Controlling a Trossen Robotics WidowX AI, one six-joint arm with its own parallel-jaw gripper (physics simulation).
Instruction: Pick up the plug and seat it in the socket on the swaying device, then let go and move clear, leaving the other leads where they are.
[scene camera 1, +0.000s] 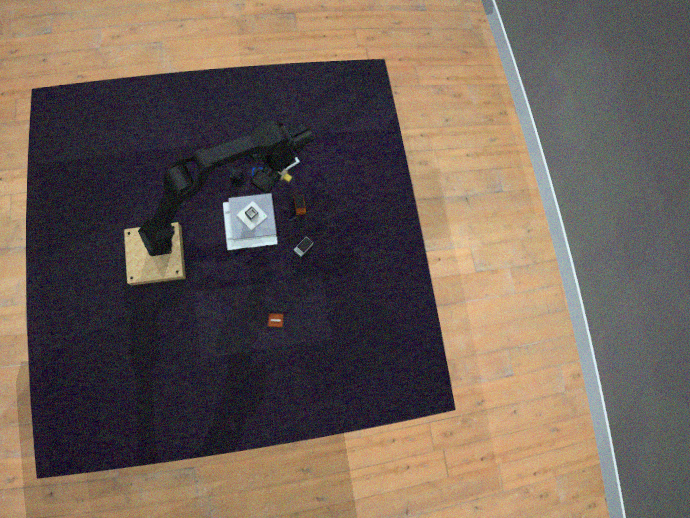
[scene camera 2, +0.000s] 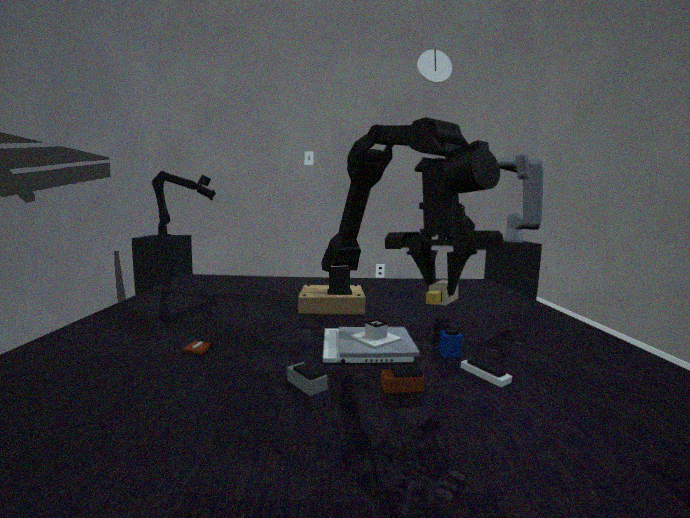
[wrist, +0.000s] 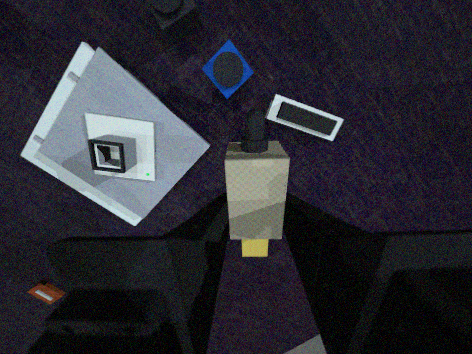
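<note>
The plug (scene camera 1: 283, 174) (scene camera 2: 447, 294) (wrist: 257, 190), a beige block with a yellow end and a black stub opposite, is off the mat. My gripper (scene camera 2: 441, 288) (wrist: 254, 198) is shut on it, one finger on each side. The socket (scene camera 1: 247, 214) (scene camera 2: 376, 331) (wrist: 130, 151) is a small square black-rimmed housing on a white plate. It rides on the grey top of the device (scene camera 1: 267, 206) (scene camera 2: 404, 349) (wrist: 172, 160). In the wrist view the plug is to the right of the socket, apart from it. The arm partly hides the plug in the first scene view.
A blue block (scene camera 2: 450, 344) (wrist: 228, 92) and a white lead (scene camera 2: 484, 375) (wrist: 337, 131) lie near the device. An orange lead (scene camera 1: 300, 211) (scene camera 2: 402, 383) and a grey lead (scene camera 1: 298, 252) (scene camera 2: 306, 381) lie in front of it. A small orange plate (scene camera 1: 275, 315) (scene camera 2: 192, 349) lies off to one side.
</note>
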